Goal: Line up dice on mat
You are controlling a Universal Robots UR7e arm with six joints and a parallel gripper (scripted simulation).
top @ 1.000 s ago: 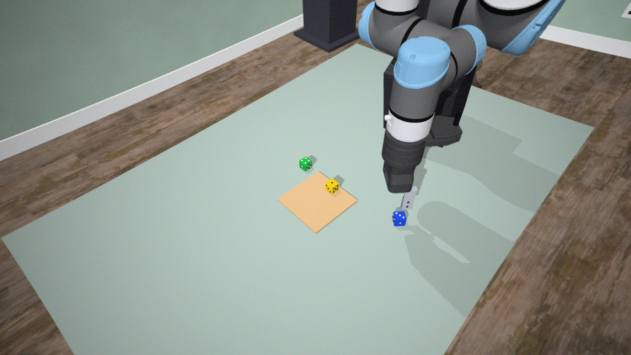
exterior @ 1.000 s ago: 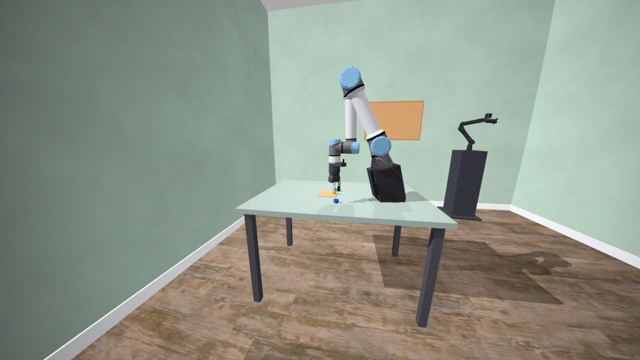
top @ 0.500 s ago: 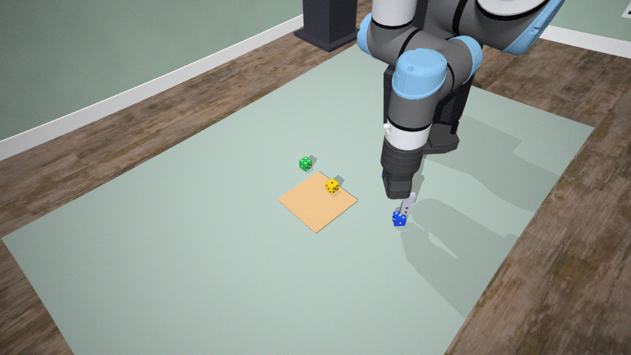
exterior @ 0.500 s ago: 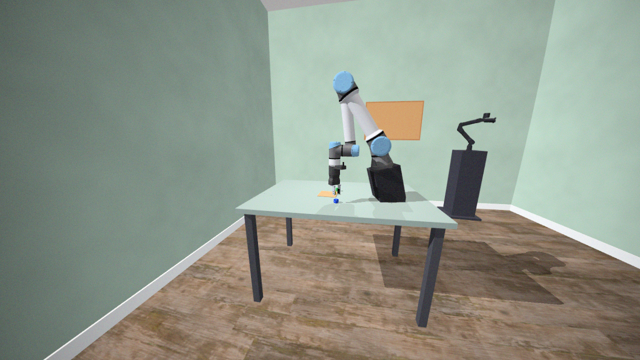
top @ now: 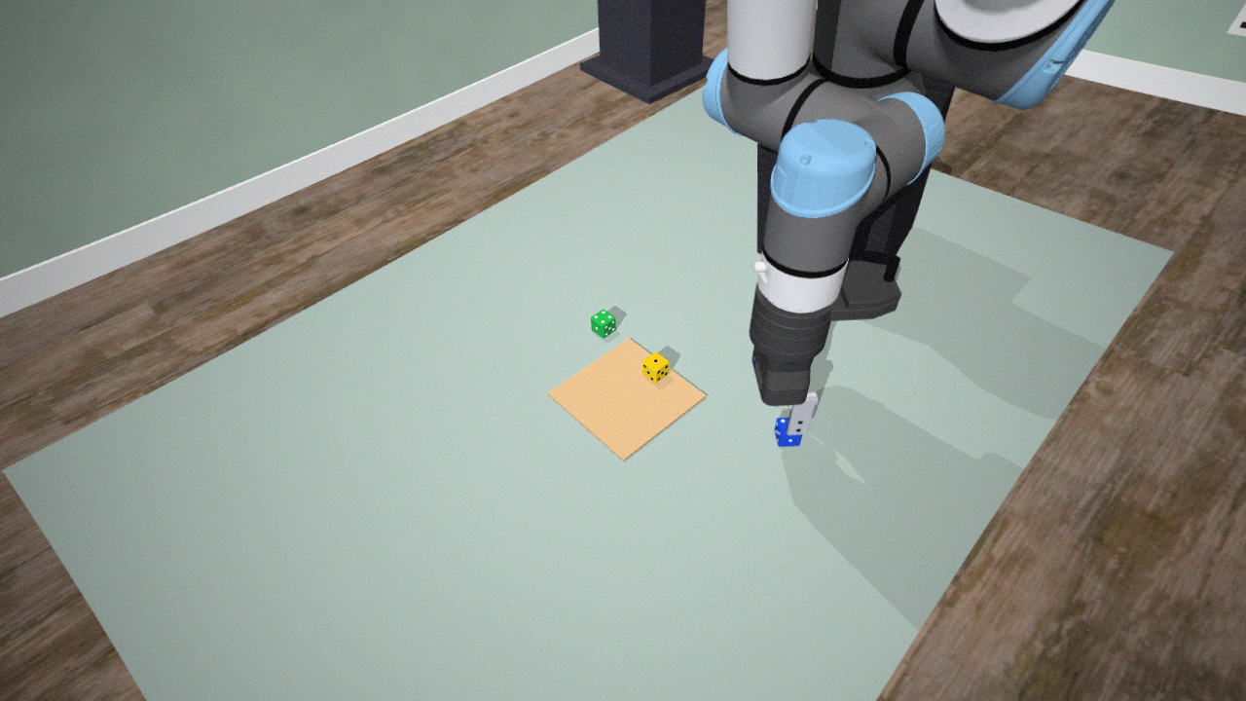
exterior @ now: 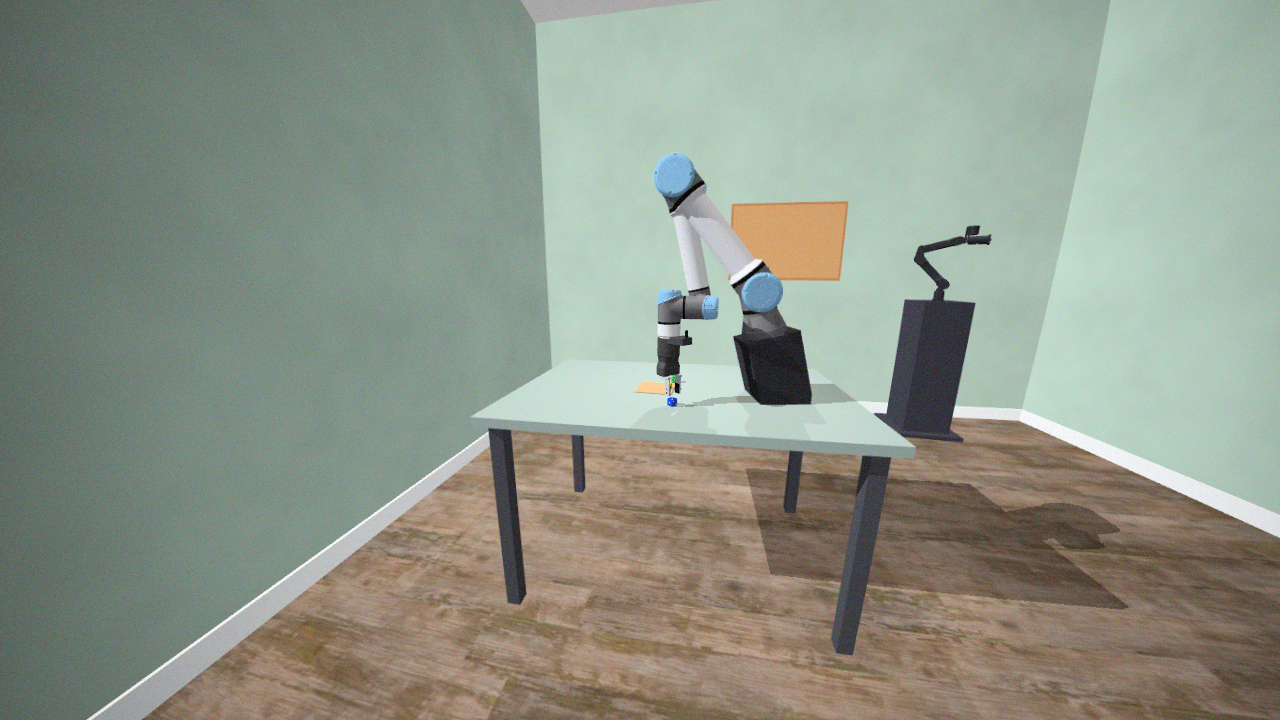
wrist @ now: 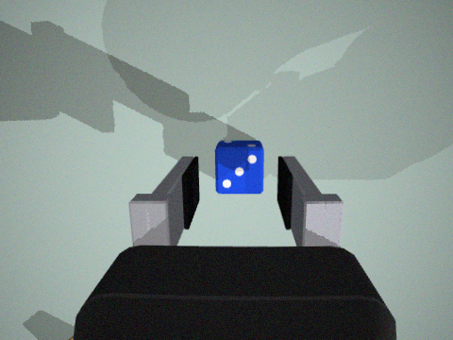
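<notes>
The blue die lies 5 cm below my hand. From my hand the other things lie so: yellow die (4 cm ahead, 18 cm to the right, 4 cm below); green die (4 cm ahead, 29 cm to the right, 5 cm below); orange mat (9 cm ahead, 18 cm to the right, 6 cm below).
</notes>
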